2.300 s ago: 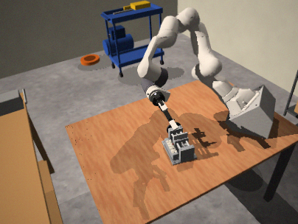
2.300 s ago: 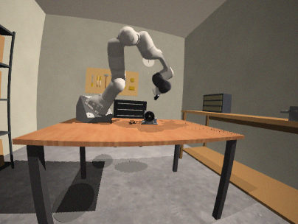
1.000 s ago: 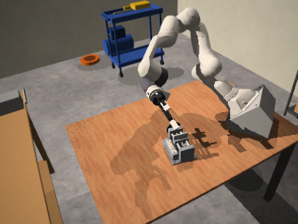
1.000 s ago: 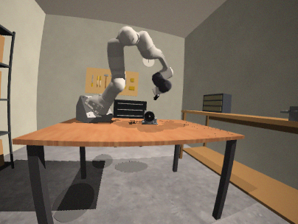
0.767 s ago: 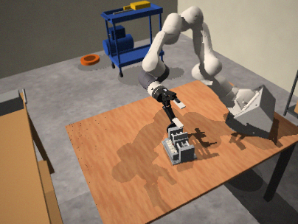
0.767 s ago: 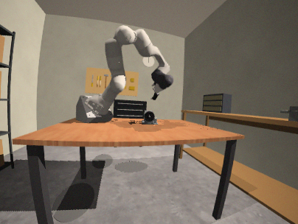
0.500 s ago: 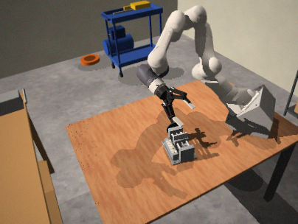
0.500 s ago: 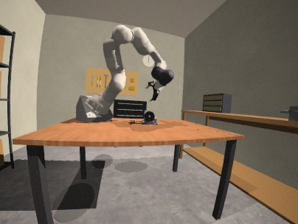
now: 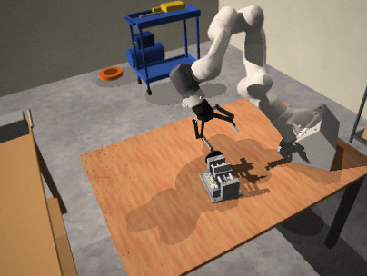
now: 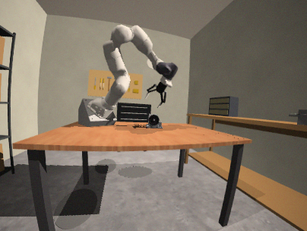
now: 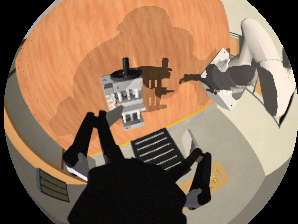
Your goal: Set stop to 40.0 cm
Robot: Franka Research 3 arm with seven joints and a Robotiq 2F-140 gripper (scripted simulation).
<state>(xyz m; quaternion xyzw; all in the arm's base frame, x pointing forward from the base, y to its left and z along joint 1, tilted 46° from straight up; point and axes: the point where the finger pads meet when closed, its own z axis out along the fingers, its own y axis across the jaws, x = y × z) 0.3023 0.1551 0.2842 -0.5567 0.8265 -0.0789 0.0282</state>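
Right now the handwheel is 130 mm below my hand, 80 mm to the right of it and 10 mm ahead of it.
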